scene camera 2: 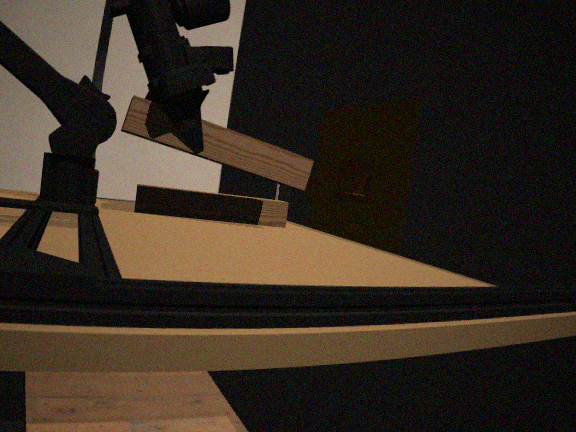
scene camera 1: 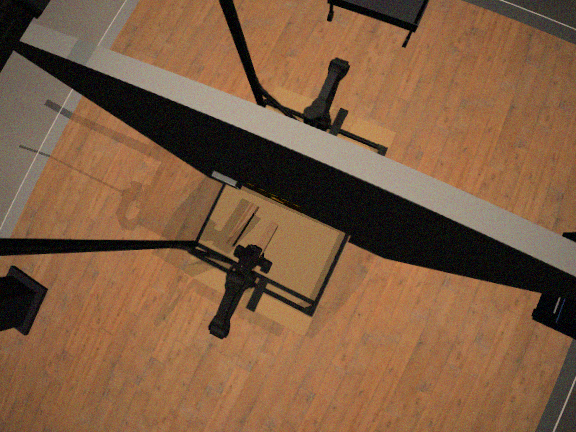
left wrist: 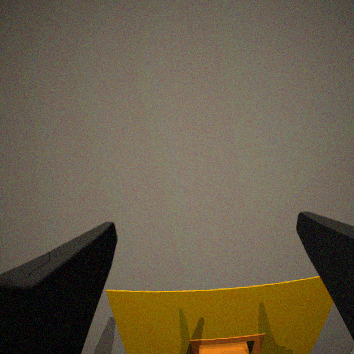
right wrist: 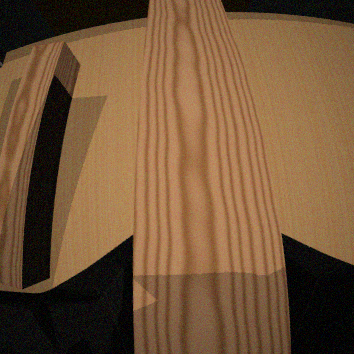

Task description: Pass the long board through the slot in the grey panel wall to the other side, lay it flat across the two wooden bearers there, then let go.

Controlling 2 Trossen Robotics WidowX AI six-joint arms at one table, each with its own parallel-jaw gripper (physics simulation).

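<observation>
A wooden board is held above the table, its wall-side end lower in scene camera 2 and apart from the wall. My right gripper is shut on it near its far end from the wall. The panel wall is very dark on this side, with a dim yellow patch. In the left wrist view, the orange slot frame shows low on a yellow patch. My left gripper is open and empty, facing the wall. The bearers do not show.
A second wooden board lies on the table, beside the held one and apart from it. A small grey block sits at the table's corner by the wall. Black rails run along the table edge.
</observation>
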